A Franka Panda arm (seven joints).
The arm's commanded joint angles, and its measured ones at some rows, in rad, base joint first. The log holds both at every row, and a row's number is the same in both.
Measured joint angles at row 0: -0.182 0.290 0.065 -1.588 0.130 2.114 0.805
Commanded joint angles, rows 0 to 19: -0.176 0.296 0.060 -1.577 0.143 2.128 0.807; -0.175 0.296 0.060 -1.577 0.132 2.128 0.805; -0.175 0.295 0.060 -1.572 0.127 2.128 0.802; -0.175 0.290 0.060 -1.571 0.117 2.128 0.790; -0.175 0.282 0.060 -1.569 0.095 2.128 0.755; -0.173 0.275 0.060 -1.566 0.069 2.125 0.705; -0.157 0.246 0.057 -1.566 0.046 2.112 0.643; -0.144 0.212 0.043 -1.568 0.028 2.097 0.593; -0.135 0.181 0.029 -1.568 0.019 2.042 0.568; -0.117 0.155 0.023 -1.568 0.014 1.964 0.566; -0.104 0.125 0.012 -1.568 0.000 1.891 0.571; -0.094 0.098 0.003 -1.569 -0.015 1.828 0.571; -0.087 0.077 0.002 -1.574 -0.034 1.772 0.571; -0.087 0.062 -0.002 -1.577 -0.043 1.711 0.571; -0.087 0.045 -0.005 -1.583 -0.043 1.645 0.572; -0.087 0.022 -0.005 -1.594 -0.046 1.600 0.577; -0.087 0.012 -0.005 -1.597 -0.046 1.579 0.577; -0.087 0.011 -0.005 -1.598 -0.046 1.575 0.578; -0.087 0.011 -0.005 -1.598 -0.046 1.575 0.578; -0.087 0.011 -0.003 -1.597 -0.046 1.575 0.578
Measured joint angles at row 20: -0.098 0.024 0.003 -1.576 -0.026 1.586 0.585
